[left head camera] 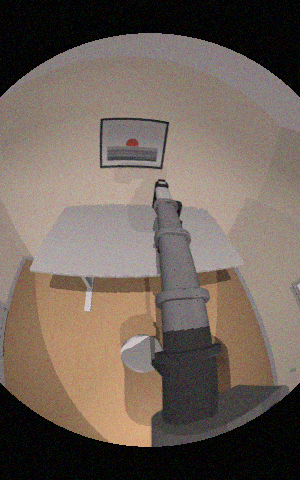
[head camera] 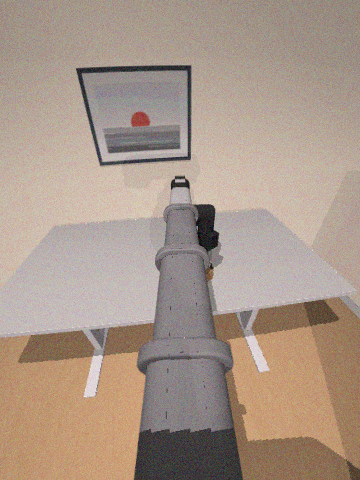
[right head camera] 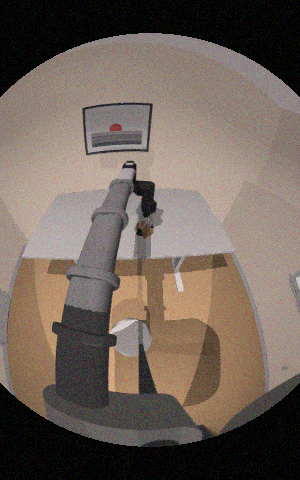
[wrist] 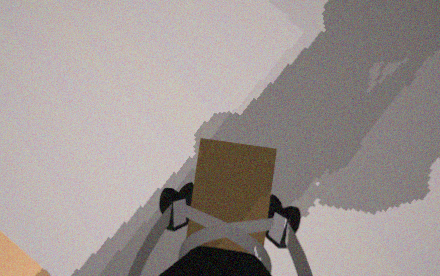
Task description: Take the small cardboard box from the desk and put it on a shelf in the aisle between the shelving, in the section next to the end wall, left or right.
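Seen in the pictures: gripper, fingertip midpoint: (right head camera: 144, 232) (wrist: 229, 204); robot's base, link origin: (left head camera: 141, 352) (right head camera: 131, 336).
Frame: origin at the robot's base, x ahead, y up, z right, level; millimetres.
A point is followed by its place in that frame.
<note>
The small cardboard box (head camera: 209, 274) @(x 622, y 965, z 114 mm) (right head camera: 146, 228) @(x 631, y 976, z 97 mm) (wrist: 233, 175) @(x 668, y 975, z 67 mm) is a brown block at the desk, near its front edge and right of the arm in the head camera view. My gripper (wrist: 229, 204) @(x 642, y 930, z 87 mm) points down over it and is shut on the box, with one dark fingertip against each side in the wrist view. The desk (head camera: 100, 270) @(x 702, y 923, z -388 mm) (left head camera: 100, 245) @(x 645, y 923, z -322 mm) (right head camera: 60, 225) @(x 678, y 922, z -541 mm) (wrist: 100, 75) @(x 638, y 923, z -94 mm) has a light grey top. Whether the box touches the desk top cannot be told. The arm hides the box in the left head camera view. The shelving does not show.
The telescoping arm (head camera: 182, 295) @(x 228, y 1352, z -1 mm) (left head camera: 184, 265) @(x 222, y 1352, z 6 mm) (right head camera: 95, 245) @(x 220, y 1352, z -1 mm) reaches out over the desk. A framed picture (head camera: 140, 100) @(x 1246, y 1589, z -192 mm) (left head camera: 132, 135) @(x 1244, y 1565, z -205 mm) (right head camera: 117, 120) @(x 1247, y 1563, z -188 mm) hangs on the wall behind it. A round white and grey object (left head camera: 140, 355) @(x -21, y 187, z -16 mm) (right head camera: 127, 340) @(x -35, y 187, z -23 mm) shows on the floor before the desk.
</note>
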